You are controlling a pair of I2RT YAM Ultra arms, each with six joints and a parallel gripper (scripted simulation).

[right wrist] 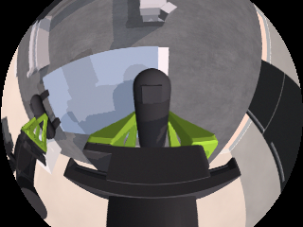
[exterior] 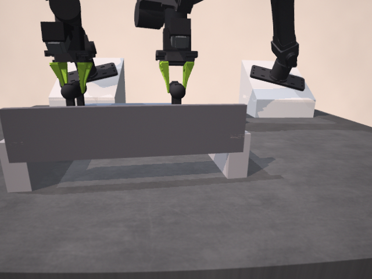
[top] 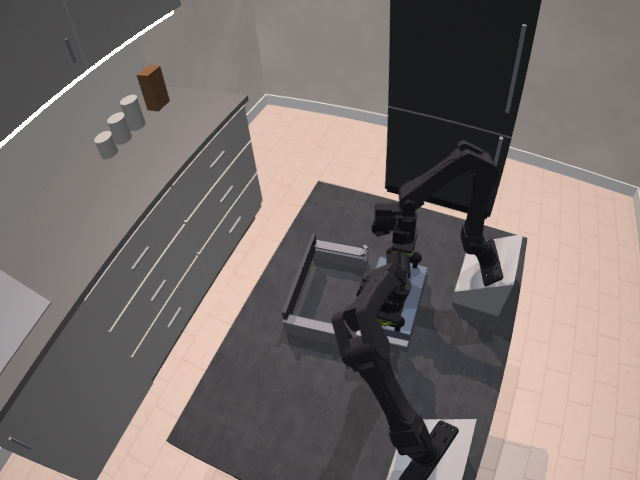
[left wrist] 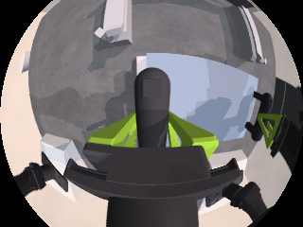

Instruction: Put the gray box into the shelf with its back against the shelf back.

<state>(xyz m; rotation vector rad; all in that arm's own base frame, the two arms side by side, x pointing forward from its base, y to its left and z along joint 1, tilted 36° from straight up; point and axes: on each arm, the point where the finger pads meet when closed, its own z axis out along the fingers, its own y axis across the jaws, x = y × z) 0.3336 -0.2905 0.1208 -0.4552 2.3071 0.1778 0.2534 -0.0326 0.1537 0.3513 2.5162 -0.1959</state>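
Now: left hand 13 cm to the left of the gray box, 5 cm above it and 1 cm short of it. The rest, counted from my left hand: shelf back plate: 31 cm ahead, 6 cm to the right, 3 cm below.
My right gripper is now 120 mm to the right of the gray box, 50 mm above it and 10 mm past it. From my right hand the other things lie so: shelf back plate (290 mm ahead, 190 mm to the left, 30 mm below).
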